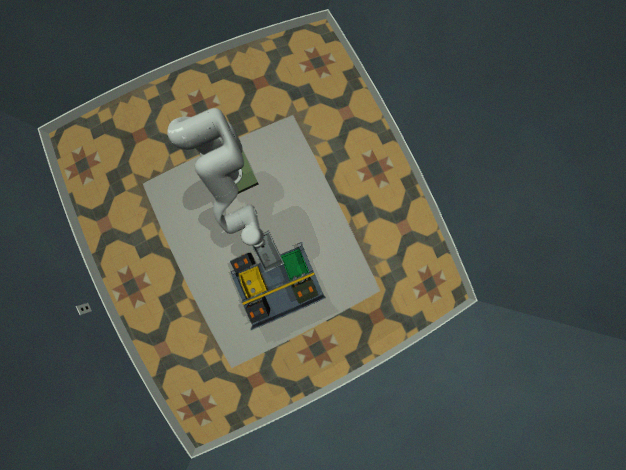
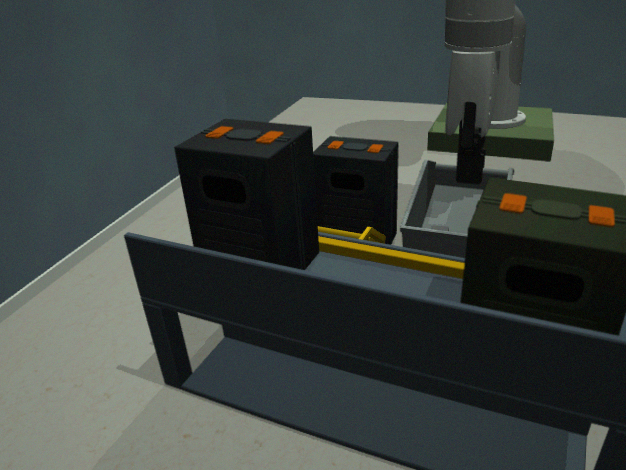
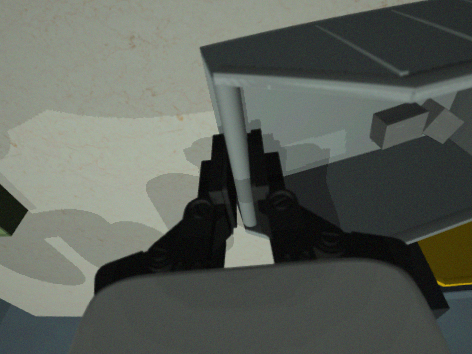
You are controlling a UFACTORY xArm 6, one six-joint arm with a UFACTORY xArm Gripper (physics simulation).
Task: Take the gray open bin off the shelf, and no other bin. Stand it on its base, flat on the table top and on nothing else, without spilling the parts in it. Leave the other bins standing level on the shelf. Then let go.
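Places are measured from the arm's base along level axes (x right, y ahead, z up), in centimetres.
Pixels of known places: gripper, between the fingertips: (image 2: 469, 179) (image 3: 240, 152); arm's base, origin of its link: (image 1: 230, 174).
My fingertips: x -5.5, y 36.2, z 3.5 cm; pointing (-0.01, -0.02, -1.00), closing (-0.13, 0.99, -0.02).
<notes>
Ahead of a thing's pixels: the offset from my fingertips to its top centre. "pt": to the spot under its first point.
The gray open bin {dx -1.2, dy +7.9, dz +4.5 cm} (image 1: 271, 257) (image 2: 414, 236) (image 3: 310, 62) is in front of the shelf {pt dx -2.6, dy +38.4, dz +3.5 cm} (image 1: 288, 309) (image 2: 328, 303), beyond the table-side edge for most of its length; seen from above, its far end overlaps that edge. It looks about level. Gray block-like parts {pt dx +0.1, dy +10.0, dz -2.6 cm} (image 3: 400, 127) lie inside it. My gripper (image 2: 470, 178) (image 3: 240, 152) is shut on the bar at the bin's near end, one finger outside and one inside. The yellow bin {dx +10.3, dy +22.7, dz +1.3 cm} (image 1: 251, 282) (image 3: 452, 252) and the green bin {dx -12.6, dy +20.8, dz +1.3 cm} (image 1: 294, 263) stand on the shelf, either side of the gray bin's line. The gap under the gray bin is hidden.
A black case {dx +11.6, dy +9.8, dz +6.4 cm} (image 1: 242, 262) (image 2: 353, 194) stands by the shelf's table-side corner, close to the gray bin. Another black case {dx +10.1, dy +32.3, dz +15.6 cm} (image 1: 256, 311) (image 2: 227, 202) and an olive case {dx -13.0, dy +30.8, dz +13.1 cm} (image 1: 305, 290) (image 2: 546, 247) stand at the shelf's back. A yellow rail {dx -1.3, dy +27.0, dz +4.4 cm} (image 1: 278, 288) (image 2: 404, 257) crosses the shelf.
</notes>
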